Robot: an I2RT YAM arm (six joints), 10 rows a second.
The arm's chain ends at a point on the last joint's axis. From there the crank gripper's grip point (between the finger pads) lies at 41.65 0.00 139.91 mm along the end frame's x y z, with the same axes.
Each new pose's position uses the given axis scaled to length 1; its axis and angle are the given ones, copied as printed.
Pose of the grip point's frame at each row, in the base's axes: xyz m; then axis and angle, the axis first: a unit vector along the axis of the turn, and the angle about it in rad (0 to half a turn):
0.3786 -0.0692 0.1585 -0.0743 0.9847 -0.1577 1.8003
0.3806 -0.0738 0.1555 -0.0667 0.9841 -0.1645 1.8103
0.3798 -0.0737 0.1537 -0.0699 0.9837 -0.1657 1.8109
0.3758 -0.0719 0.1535 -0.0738 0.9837 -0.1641 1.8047
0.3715 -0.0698 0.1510 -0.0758 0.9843 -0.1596 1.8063
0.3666 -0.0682 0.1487 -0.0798 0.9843 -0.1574 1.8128
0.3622 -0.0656 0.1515 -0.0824 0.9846 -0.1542 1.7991
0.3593 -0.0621 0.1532 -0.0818 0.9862 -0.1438 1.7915
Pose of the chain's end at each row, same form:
0.2516 -0.0425 0.2254 -0.0743 0.9847 -0.1577 1.8003
0.2546 -0.0448 0.2233 -0.0667 0.9841 -0.1645 1.8103
0.2538 -0.0447 0.2214 -0.0699 0.9837 -0.1657 1.8109
0.2492 -0.0438 0.2205 -0.0738 0.9837 -0.1641 1.8047
0.2449 -0.0427 0.2185 -0.0758 0.9843 -0.1596 1.8063
0.2404 -0.0417 0.2171 -0.0798 0.9843 -0.1574 1.8128
0.2349 -0.0404 0.2184 -0.0824 0.9846 -0.1542 1.7991
0.2314 -0.0391 0.2198 -0.0818 0.9862 -0.1438 1.7915

